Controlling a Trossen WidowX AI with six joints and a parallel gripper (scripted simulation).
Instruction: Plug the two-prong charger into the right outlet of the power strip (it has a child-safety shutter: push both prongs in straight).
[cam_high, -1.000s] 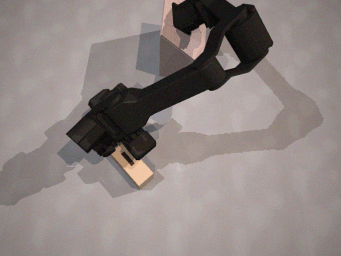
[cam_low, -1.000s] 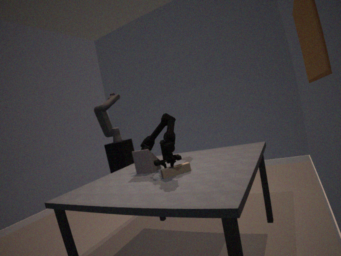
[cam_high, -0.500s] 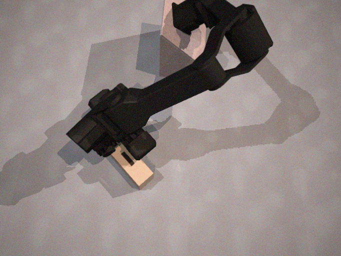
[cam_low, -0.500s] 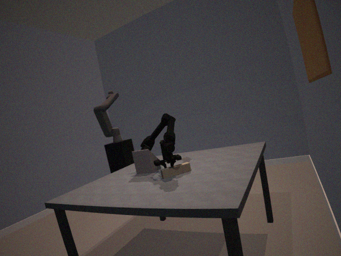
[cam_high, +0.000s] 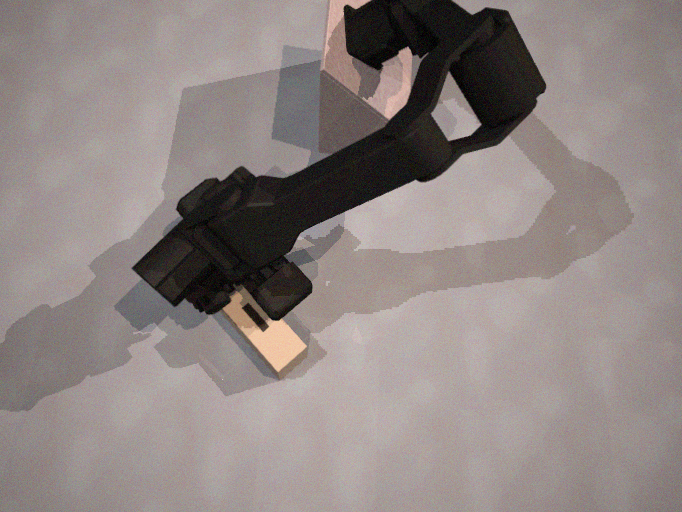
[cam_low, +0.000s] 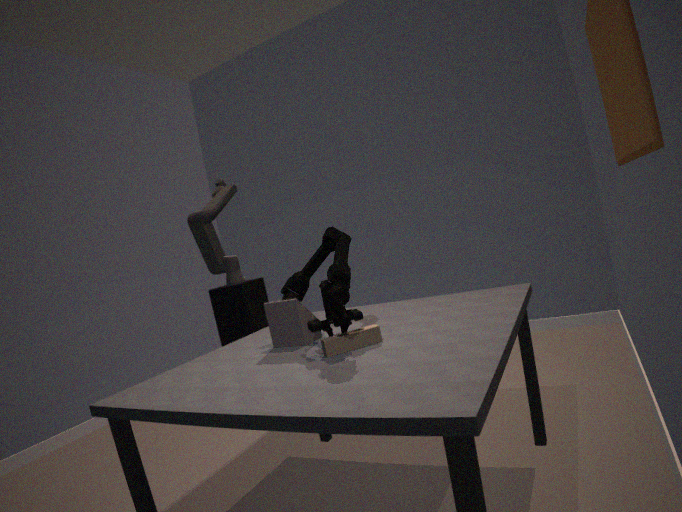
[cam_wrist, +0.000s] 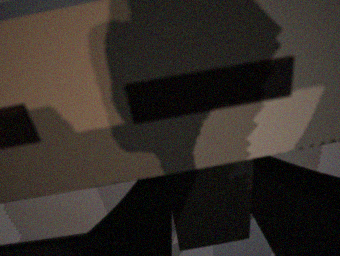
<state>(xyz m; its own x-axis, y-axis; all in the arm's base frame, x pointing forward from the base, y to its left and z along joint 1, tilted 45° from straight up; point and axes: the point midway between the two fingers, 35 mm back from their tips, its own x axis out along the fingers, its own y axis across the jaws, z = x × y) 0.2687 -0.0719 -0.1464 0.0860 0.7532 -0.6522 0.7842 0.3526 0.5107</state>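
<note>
Now: the dark two-prong charger 10 mm to the right of my gripper tip, 10 mm ahead of it and 10 mm above it.
</note>
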